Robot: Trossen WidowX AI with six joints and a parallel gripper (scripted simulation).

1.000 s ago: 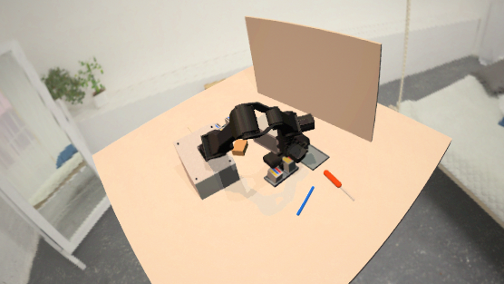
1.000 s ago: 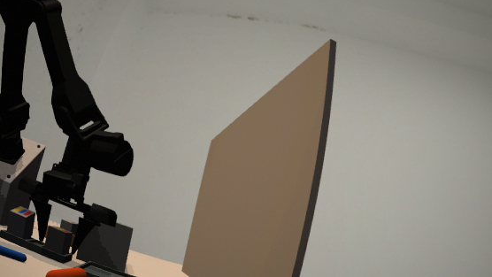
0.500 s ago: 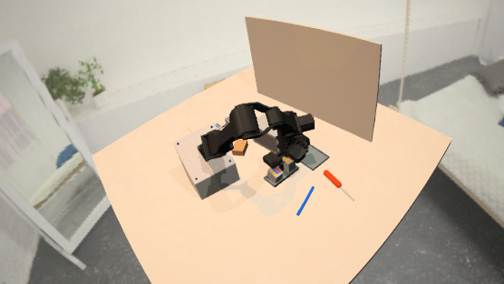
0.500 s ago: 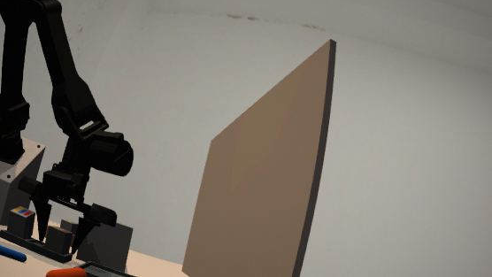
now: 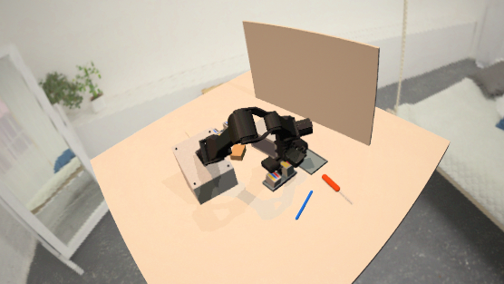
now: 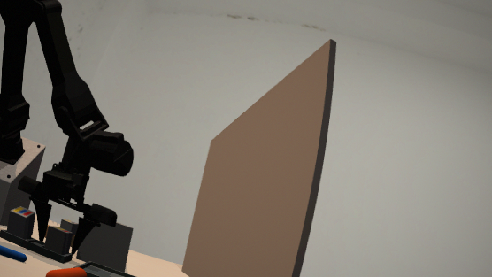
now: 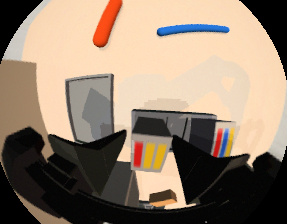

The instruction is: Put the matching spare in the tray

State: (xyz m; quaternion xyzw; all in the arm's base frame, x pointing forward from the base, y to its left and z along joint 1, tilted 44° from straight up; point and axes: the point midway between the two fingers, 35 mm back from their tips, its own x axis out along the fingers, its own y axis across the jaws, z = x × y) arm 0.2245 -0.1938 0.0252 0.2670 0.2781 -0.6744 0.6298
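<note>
My gripper tip is 110 mm short of the flat grey tray, 10 mm to the left of it and 10 mm above it. Round my gripper tip: brown block: 230 mm to the left, 70 mm behind; mounted unit: 170 mm to the left, 60 mm ahead, 30 mm above; blue pen: 160 mm to the right, 60 mm behind, 10 mm below.
</note>
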